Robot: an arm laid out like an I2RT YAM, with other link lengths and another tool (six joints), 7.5 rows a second.
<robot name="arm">
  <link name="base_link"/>
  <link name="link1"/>
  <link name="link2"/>
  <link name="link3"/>
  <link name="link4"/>
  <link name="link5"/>
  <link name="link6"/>
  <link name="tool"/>
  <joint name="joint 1" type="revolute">
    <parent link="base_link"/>
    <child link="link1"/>
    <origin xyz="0 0 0.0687"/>
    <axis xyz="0 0 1"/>
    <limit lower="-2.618" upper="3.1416"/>
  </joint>
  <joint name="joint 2" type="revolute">
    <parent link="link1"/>
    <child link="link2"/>
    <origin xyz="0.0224 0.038 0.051"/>
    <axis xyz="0 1 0"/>
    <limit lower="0" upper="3.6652"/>
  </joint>
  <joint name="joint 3" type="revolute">
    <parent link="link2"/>
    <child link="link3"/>
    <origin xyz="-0.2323 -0.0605 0"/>
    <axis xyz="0 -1 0"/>
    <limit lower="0" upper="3.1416"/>
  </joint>
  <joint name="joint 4" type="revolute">
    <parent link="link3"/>
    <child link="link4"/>
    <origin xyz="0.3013 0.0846 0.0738"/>
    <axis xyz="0 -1 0"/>
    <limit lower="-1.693" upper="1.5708"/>
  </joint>
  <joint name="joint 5" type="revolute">
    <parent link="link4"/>
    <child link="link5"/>
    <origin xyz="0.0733 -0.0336 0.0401"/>
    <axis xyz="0 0 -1"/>
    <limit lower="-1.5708" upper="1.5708"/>
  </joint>
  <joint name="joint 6" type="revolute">
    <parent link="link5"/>
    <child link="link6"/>
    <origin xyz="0.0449 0 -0.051"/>
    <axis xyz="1 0 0"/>
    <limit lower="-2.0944" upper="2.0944"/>
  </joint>
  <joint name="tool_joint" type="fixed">
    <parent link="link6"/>
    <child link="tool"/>
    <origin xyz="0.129 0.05 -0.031" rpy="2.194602 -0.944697 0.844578"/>
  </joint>
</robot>
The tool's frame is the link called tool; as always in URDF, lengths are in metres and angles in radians.
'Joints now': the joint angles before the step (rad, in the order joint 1, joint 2, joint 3, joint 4, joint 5, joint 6). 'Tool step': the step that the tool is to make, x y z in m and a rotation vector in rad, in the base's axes. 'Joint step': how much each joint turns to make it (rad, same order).
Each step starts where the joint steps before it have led.
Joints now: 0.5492 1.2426 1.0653 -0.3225 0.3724 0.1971
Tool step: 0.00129 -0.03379 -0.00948 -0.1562 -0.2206 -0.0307
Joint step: -0.0044 -0.1612 -0.2610 0.3092 0.1204 -0.2409
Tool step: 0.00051 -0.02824 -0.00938 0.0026 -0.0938 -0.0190
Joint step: -0.0661 -0.1139 -0.1735 0.1702 -0.0356 -0.0601
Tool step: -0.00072 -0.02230 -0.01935 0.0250 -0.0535 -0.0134
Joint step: -0.0669 -0.0727 -0.1501 0.1403 -0.0528 -0.0092
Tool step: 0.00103 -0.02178 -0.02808 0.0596 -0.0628 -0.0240
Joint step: -0.0729 -0.0144 -0.1620 0.2166 -0.0514 0.0304
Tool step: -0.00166 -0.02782 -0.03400 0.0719 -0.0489 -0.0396
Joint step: -0.0901 0.0603 -0.1444 0.2542 -0.0517 0.0565
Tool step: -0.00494 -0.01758 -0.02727 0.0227 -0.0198 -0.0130
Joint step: -0.0645 0.1165 -0.0728 0.2083 -0.0513 0.0192
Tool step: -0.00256 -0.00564 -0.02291 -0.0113 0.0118 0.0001
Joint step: -0.0228 0.1484 -0.0091 0.1460 -0.0230 -0.0090
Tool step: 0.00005 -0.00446 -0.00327 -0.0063 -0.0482 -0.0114
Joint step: -0.0094 0.1413 0.0054 0.1857 0.0015 -0.0142
